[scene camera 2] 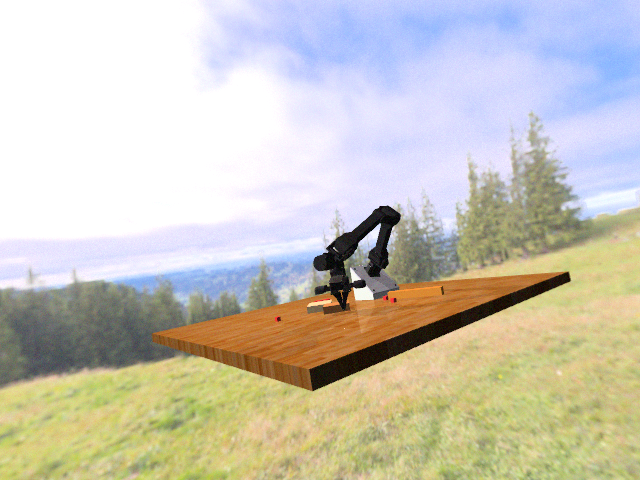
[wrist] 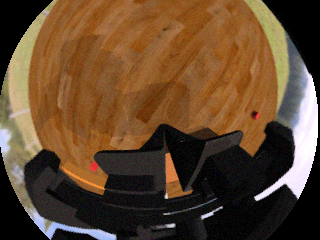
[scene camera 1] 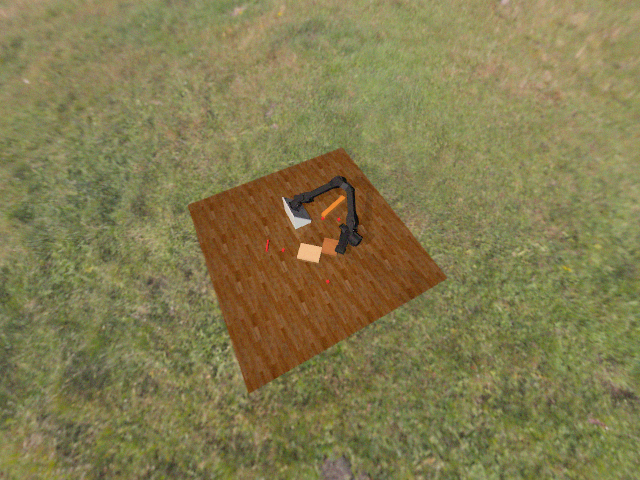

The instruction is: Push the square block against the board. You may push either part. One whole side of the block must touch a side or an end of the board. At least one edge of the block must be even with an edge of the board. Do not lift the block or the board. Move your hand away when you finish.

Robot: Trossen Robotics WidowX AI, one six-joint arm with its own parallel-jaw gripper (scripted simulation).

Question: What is the gripper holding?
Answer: Nothing.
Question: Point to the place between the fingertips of the gripper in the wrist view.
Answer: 162, 127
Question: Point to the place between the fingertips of the gripper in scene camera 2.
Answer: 344, 310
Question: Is the gripper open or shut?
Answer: Shut.
